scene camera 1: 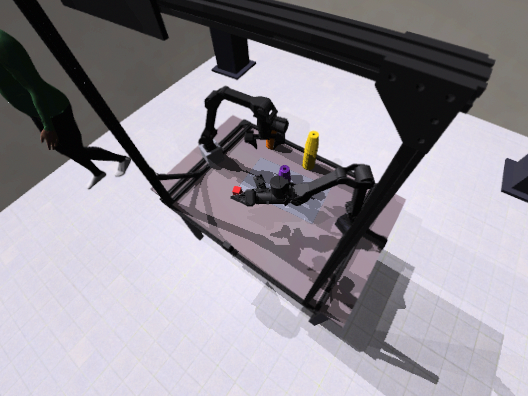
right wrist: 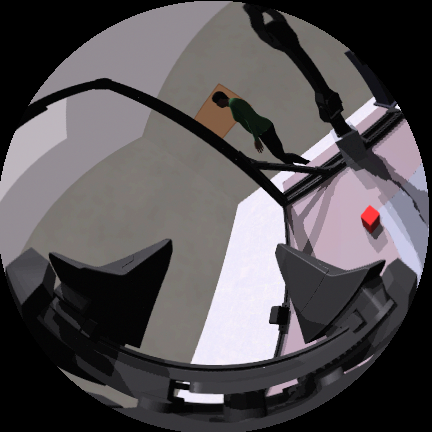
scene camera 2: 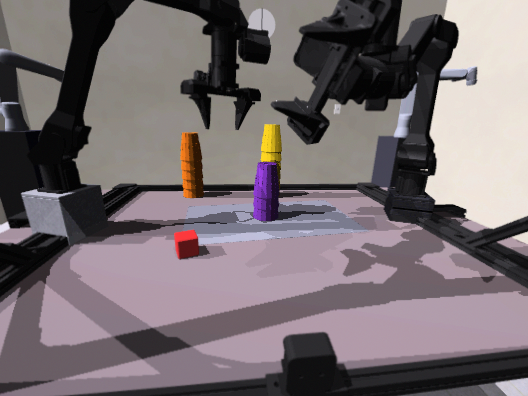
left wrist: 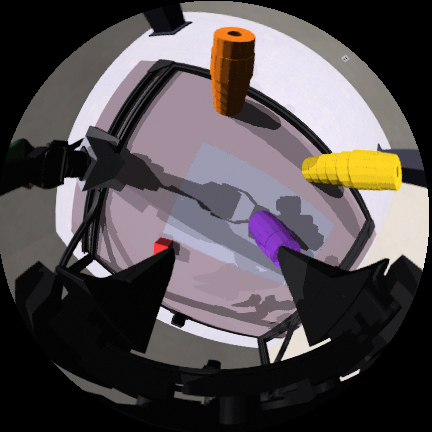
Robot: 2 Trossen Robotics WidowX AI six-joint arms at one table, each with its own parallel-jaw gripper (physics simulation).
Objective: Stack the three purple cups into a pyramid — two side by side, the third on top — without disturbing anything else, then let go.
Observation:
In view: my left gripper [scene camera 2: 222, 129], my right gripper [scene camera 2: 285, 72], a purple cup [scene camera 2: 266, 185] and a blue-grey mat [scene camera 2: 213, 224].
My left gripper also shows in the left wrist view [left wrist: 227, 253]. My right gripper also shows in the right wrist view [right wrist: 225, 247]. The blue-grey mat is seen too in scene camera 1 [scene camera 1: 308, 211] and in the left wrist view [left wrist: 220, 192].

